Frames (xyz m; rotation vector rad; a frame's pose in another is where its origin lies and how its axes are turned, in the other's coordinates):
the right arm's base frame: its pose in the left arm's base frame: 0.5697 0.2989 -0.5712 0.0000 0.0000 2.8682
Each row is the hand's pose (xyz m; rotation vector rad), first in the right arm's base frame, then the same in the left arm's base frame.
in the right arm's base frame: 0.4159 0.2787 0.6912 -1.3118 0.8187 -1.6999
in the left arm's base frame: 0.0940 0.1428 0.1200 -0.8672 -1.0408 0.6921
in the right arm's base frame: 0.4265 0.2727 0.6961 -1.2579 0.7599 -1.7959
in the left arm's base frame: 0.0854 0.1515 0.1249 -0.7958 -0.9839 0.6509
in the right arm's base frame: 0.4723 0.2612 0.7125 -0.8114 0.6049 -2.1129
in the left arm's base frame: 0.0444 0.1749 0.1413 -0.5825 -0.5920 0.5677
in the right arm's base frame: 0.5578 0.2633 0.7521 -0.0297 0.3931 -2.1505
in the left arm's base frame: -0.0385 0.1960 0.1809 -0.3276 0.0201 0.6893
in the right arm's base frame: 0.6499 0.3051 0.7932 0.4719 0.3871 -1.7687
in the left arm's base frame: -0.1384 0.1806 0.2220 -0.2908 0.4740 1.0255
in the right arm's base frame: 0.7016 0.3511 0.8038 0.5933 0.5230 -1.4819
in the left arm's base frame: -0.2006 0.1503 0.2326 -0.4249 0.6404 1.2535
